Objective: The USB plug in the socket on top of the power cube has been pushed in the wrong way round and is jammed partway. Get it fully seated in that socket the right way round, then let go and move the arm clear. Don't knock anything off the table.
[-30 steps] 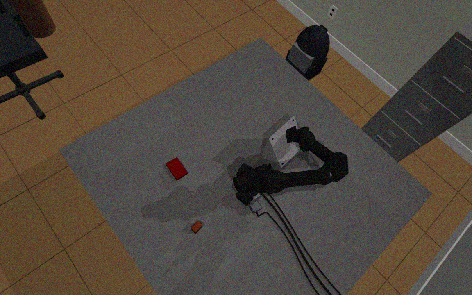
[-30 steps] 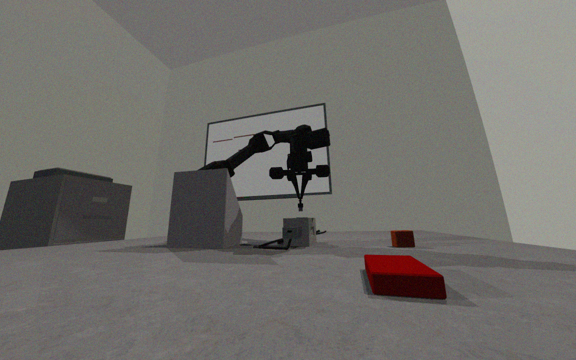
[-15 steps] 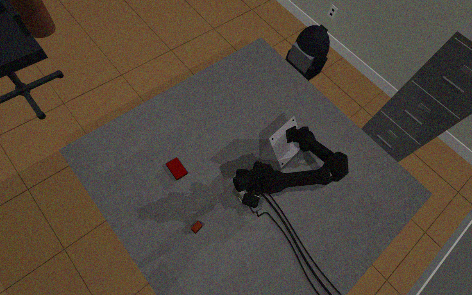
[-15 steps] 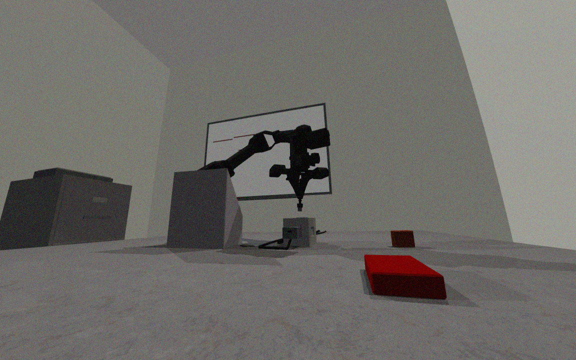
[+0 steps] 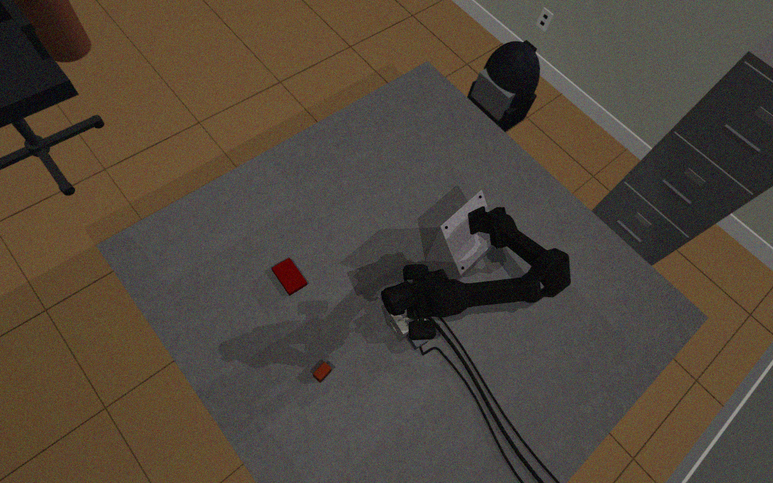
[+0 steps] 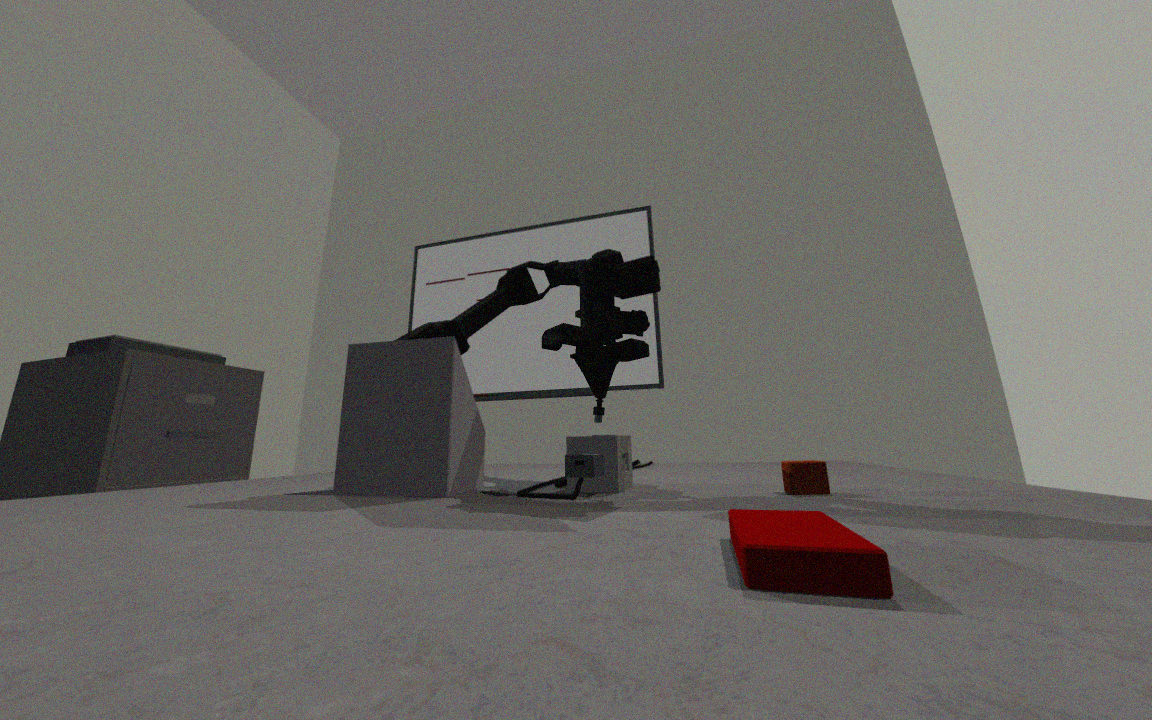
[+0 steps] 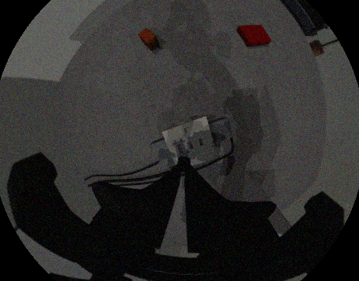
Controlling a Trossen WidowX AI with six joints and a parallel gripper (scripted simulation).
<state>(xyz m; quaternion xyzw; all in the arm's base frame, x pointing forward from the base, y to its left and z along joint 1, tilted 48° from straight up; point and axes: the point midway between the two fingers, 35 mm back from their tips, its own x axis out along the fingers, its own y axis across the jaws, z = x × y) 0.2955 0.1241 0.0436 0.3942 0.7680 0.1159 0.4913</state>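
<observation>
Right now the USB plug is 2 cm below my gripper tip. The rest, counted from my gripper tip: orange block: 26 cm ahead, 2 cm to the right, 12 cm below; flat red block: 20 cm ahead, 30 cm to the right, 12 cm below.
</observation>
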